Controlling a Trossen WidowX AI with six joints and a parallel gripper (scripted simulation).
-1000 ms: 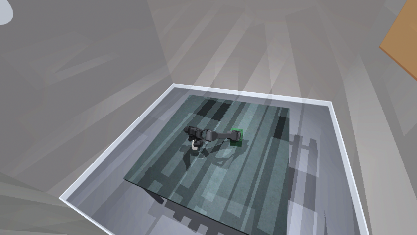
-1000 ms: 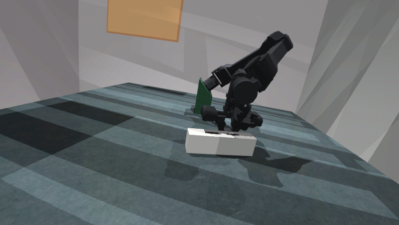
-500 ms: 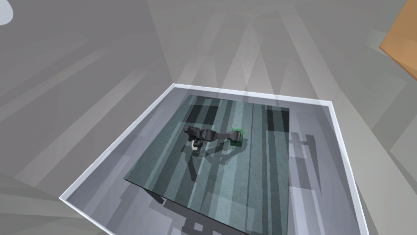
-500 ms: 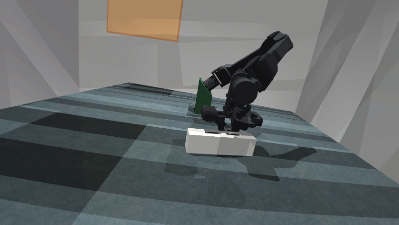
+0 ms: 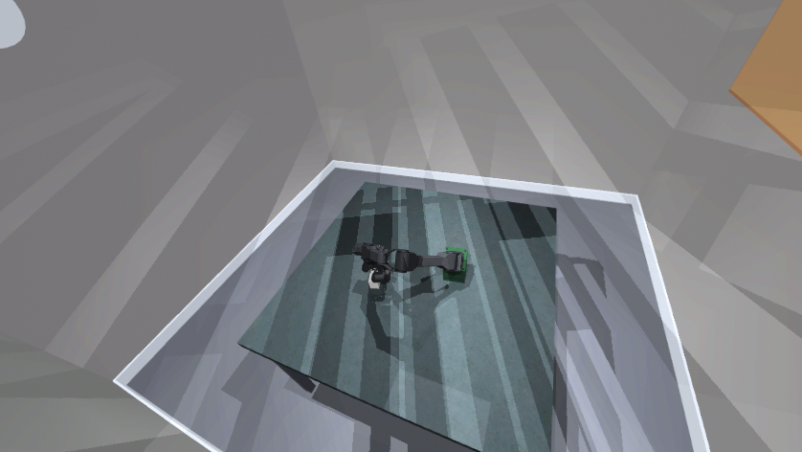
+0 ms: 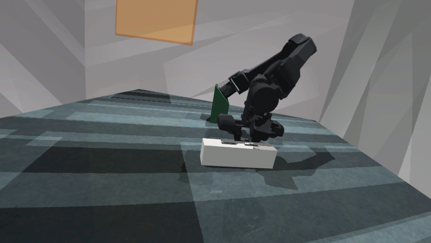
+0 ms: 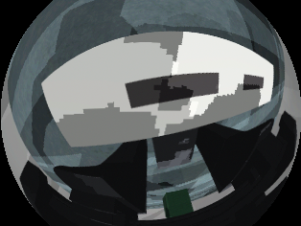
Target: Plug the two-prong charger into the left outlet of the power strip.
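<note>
The charger lies 1 cm ahead of my gripper tip and 1 cm above it.
</note>
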